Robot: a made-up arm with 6 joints.
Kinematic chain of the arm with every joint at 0, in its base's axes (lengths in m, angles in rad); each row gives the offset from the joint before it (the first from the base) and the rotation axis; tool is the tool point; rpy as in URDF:
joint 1: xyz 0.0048 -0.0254 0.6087 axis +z
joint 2: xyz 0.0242 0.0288 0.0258 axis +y
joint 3: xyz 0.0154 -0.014 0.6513 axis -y
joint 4: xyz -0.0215 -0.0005 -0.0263 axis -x
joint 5: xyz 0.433 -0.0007 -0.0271 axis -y
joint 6: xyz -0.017 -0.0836 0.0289 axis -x
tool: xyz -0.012 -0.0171 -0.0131 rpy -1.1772 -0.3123 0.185
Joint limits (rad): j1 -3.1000..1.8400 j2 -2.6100..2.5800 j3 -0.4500..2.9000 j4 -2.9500..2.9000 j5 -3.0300..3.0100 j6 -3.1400..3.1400
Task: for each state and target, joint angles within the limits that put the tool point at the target. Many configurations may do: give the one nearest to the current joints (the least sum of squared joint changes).
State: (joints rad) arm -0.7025 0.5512 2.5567 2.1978 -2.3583 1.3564
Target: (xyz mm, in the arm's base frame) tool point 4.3 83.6 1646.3
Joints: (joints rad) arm -0.8656 0.2289 2.2803 2.4315 -2.2570 1.3385
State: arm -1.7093 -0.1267 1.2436 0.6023 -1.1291 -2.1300
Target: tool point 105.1 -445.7 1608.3
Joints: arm -1.2621 0.2336 1.1490 0.6378 -1.1461 -2.1509
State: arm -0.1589 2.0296 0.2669 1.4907 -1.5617 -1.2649
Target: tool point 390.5 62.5 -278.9
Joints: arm 0.1864 2.4048 0.5837 1.5588 -1.6097 -1.2591
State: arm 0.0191 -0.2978 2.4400 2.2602 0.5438 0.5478
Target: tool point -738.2 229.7 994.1
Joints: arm -0.2430 -0.7775 2.4979 2.2815 0.5343 0.5444
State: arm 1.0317 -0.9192 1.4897 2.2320 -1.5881 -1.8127
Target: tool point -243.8 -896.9 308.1
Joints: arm 1.3510 -1.5986 2.3341 2.1326 -1.5434 -1.7588
